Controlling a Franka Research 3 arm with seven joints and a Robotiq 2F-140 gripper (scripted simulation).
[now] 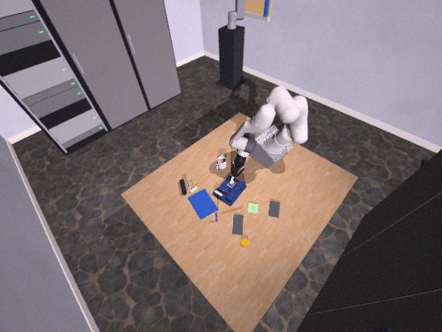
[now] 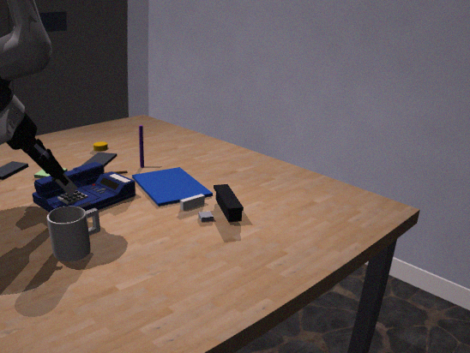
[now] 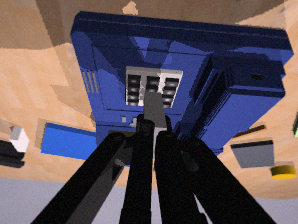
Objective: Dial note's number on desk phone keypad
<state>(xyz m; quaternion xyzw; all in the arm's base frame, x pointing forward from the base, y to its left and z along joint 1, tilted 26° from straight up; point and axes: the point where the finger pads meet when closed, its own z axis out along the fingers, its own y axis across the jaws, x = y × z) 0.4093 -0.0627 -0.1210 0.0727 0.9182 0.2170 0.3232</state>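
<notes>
My hand is 50 mm short of the handset, 70 mm to the right of it and 20 mm above it. The rest, counted from my hand: blue folder (280 mm ahead, 80 mm to the right, 60 mm below); then grey mug (100 mm behind, 190 mm to the right, 30 mm below); then wooden pencil (190 mm ahead, 130 mm to the left, 60 mm below).
</notes>
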